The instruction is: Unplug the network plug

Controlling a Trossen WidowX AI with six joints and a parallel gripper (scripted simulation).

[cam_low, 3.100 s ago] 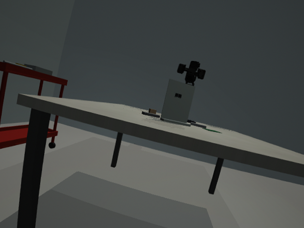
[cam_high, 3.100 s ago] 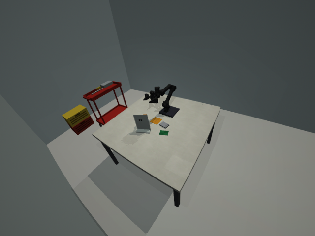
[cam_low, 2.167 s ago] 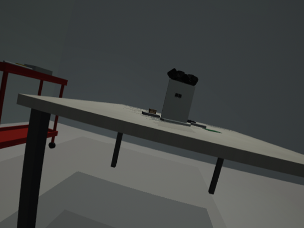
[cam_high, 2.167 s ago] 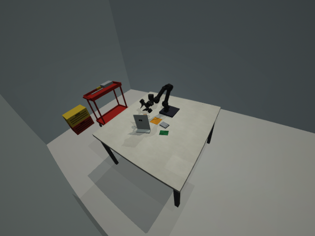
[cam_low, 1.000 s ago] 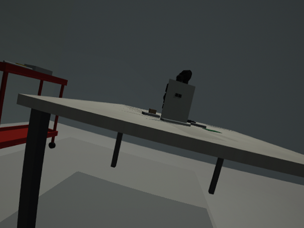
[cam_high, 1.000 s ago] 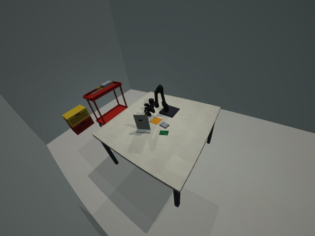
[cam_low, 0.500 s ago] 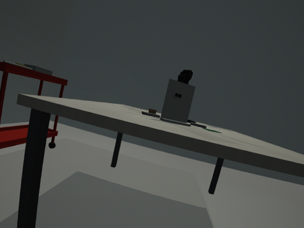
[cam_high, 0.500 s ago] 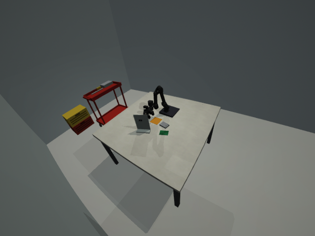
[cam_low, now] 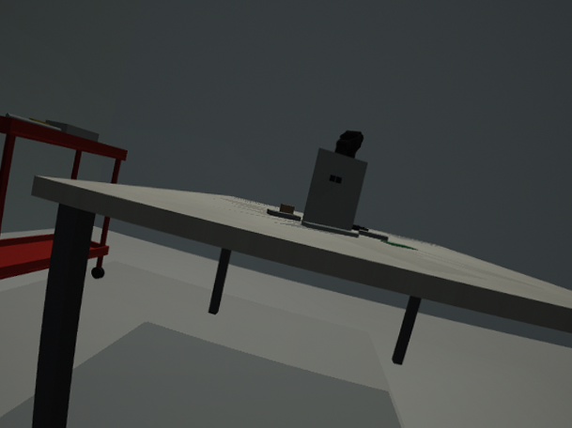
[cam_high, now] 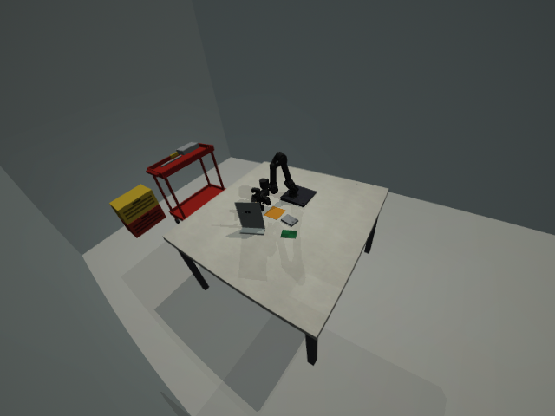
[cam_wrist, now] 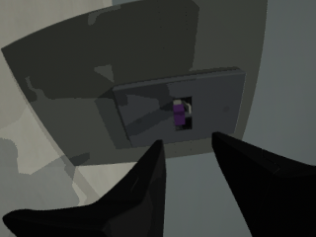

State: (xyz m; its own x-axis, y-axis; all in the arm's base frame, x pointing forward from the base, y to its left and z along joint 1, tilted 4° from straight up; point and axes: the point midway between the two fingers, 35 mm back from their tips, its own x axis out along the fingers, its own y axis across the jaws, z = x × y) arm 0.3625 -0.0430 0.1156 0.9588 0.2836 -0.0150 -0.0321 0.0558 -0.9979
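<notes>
Right now my gripper tip is 4 cm short of the network plug and 2 cm to the right of it. The rest, counted from my gripper tip: grey upright panel: 6 cm ahead, 3 cm to the left, 5 cm below; green patch: 6 cm behind, 26 cm to the left, 15 cm below; orange square patch: 17 cm behind, 3 cm to the left, 15 cm below.
</notes>
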